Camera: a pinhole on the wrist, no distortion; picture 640 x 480 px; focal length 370.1 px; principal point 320.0 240.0 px. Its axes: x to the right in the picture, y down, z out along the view. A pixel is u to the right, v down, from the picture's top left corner.
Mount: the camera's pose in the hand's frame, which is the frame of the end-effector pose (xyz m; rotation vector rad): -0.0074 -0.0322 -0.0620 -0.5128 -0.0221 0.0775
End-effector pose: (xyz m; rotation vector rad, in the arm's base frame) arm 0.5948 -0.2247 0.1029 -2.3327 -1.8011 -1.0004
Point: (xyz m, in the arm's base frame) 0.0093 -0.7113 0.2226
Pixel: behind the camera
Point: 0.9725 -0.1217 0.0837
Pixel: 463.9 355.3
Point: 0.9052 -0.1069 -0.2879
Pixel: 295.5 132.6
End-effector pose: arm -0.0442 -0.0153 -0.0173 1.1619 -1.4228 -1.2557
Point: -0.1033 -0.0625 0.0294
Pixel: 523.2 278.3
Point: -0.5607 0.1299 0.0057
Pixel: 295.8 114.8
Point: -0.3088 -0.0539 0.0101
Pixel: 437.6 132.9
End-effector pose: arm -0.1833 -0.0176 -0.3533 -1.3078 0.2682 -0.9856
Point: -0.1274 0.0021 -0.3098
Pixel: 455.0 83.7
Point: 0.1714 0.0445 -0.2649
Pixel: 532.0 140.5
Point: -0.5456 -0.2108 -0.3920
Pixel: behind the camera
